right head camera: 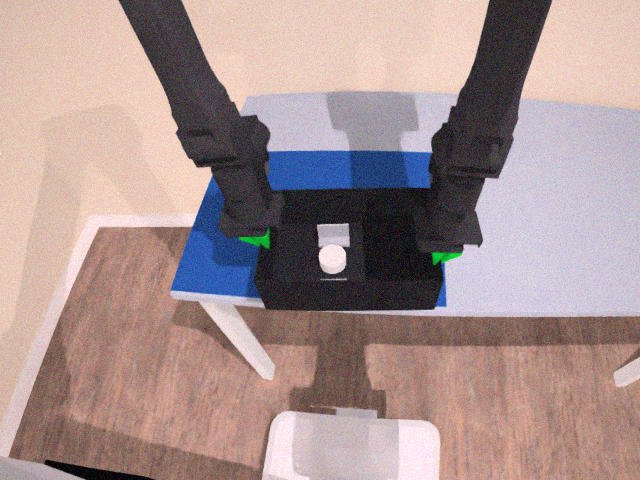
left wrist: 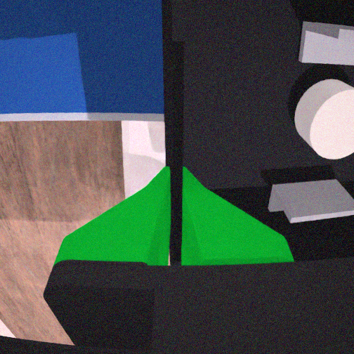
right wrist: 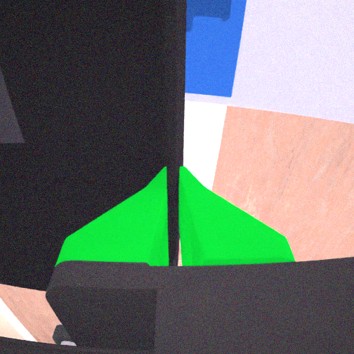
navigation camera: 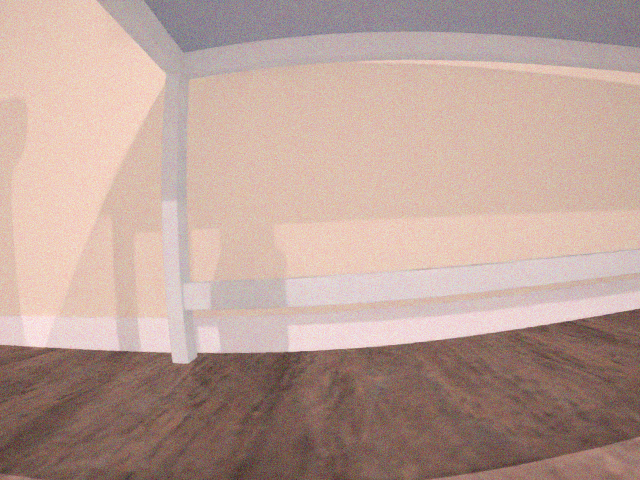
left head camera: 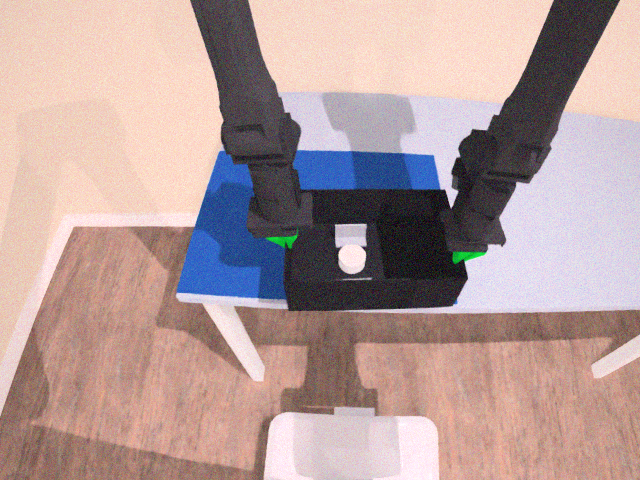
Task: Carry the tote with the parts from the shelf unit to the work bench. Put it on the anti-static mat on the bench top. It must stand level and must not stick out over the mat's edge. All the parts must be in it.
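Frame: origin at the left arm's base, x ahead, y left, z up, level; metres.
Where they show: left gripper, fingertip midpoint: (right head camera: pixel 266 245) (left head camera: pixel 288 246); right gripper, fingertip midpoint: (right head camera: pixel 435 262) (left head camera: pixel 455 261).
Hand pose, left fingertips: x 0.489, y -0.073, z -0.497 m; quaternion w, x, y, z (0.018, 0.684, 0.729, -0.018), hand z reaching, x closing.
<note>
After its pixels a point has its place.
The black tote (left head camera: pixel 374 250) @[x 0.532, y -0.229, z -0.566 m] hangs over the near right part of the blue anti-static mat (left head camera: pixel 232 232) @[x 0.624, y 0.089, z -0.646 m] on the bench. I cannot tell if it touches the mat. Its front wall lies about along the bench's front edge. In it are a white cylinder (left head camera: pixel 351 258) @[x 0.495, y -0.184, z -0.540 m], a grey block (left head camera: pixel 350 234) @[x 0.559, y -0.181, z -0.551 m] and a flat grey piece (left wrist: pixel 310 200). My left gripper (left head camera: pixel 281 240) @[x 0.489, y -0.073, z -0.497 m] is shut on the tote's left wall, which shows between the green fingers in the left wrist view (left wrist: pixel 175 218). My right gripper (left head camera: pixel 468 255) @[x 0.472, y -0.370, z -0.502 m] is shut on the tote's right wall, as the right wrist view (right wrist: pixel 173 218) shows.
The pale grey bench top (left head camera: pixel 542 216) @[x 0.710, y -0.685, z -0.648 m] stretches to the right of the mat. A white bench leg (left head camera: pixel 234 341) @[x 0.479, y 0.133, z -0.976 m] stands below the mat's front edge. My white base (left head camera: pixel 351 447) @[x 0.218, y -0.218, z -1.150 m] is on the wood floor just before the bench. The navigation view shows a bench leg (navigation camera: pixel 175 216) @[x 1.120, y 0.125, z -1.084 m] and a rail (navigation camera: pixel 413 281) @[x 1.132, y -0.374, z -1.253 m].
</note>
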